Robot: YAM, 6 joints.
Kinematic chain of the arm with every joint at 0, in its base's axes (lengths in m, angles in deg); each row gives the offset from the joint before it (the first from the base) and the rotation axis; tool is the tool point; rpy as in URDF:
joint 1: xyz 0 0 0.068 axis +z
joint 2: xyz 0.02 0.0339 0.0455 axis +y
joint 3: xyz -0.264 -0.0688 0 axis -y
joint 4: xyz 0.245 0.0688 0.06 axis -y
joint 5: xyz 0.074 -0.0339 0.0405 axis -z
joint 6: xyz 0.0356 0 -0.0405 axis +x
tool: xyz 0 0 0 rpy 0 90 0
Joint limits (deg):
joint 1: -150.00..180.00
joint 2: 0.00..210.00
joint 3: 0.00..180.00
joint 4: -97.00..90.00
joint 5: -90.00..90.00
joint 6: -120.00..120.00
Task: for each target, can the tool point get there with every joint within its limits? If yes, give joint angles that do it. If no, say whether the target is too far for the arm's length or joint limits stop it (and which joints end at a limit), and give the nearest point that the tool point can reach.
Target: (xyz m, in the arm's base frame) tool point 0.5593 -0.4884 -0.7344
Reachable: no: too far | nearest point 0.3421 -0.2987 -0.3163 | short by 0.508 m
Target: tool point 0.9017 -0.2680 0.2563
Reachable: no: too far | nearest point 0.6120 -0.1819 0.2094 | short by 0.306 m
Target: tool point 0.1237 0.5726 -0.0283
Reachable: yes | joints 74.56 180.93 149.88 -15.13 -69.06 -12.61
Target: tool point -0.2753 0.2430 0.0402
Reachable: yes | joints 143.03 142.08 89.07 -74.14 53.35 -0.52
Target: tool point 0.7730 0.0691 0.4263
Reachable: no: too far | nearest point 0.5959 0.0533 0.3528 | short by 0.192 m
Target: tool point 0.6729 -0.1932 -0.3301
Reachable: no: too far | nearest point 0.5252 -0.1508 -0.2240 | short by 0.187 m
